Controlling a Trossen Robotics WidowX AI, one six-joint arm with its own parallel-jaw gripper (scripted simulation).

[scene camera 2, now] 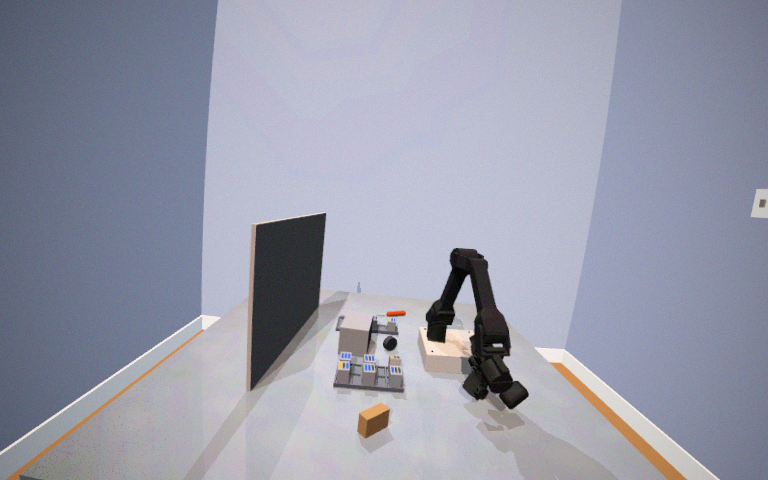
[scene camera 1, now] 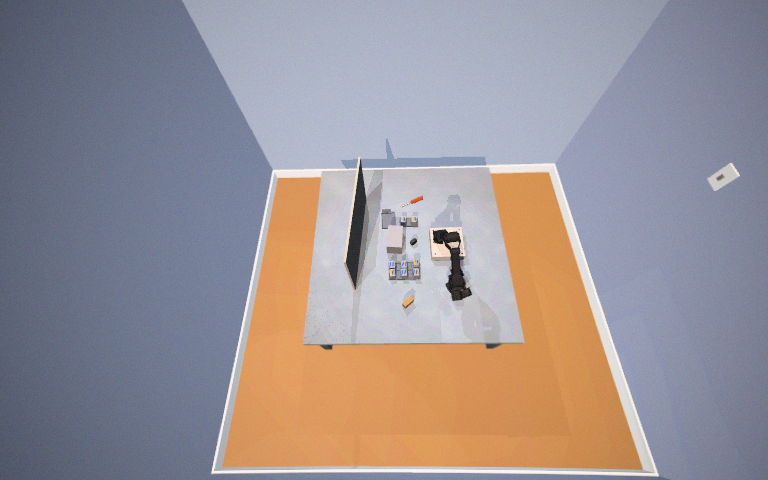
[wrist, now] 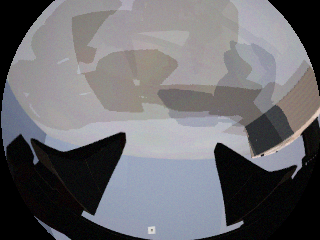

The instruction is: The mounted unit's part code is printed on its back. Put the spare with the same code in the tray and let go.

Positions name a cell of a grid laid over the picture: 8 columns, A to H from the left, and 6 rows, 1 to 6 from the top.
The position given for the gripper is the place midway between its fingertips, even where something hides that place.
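A tall panel (scene camera 2: C4) is visible, as is a mounted unit (scene camera 2: D5). Scene camera 1 shows the panel (scene camera 1: D4) too. The gripper (scene camera 2: F5), visible also from the wrist (wrist: E4), holds nothing and is open.
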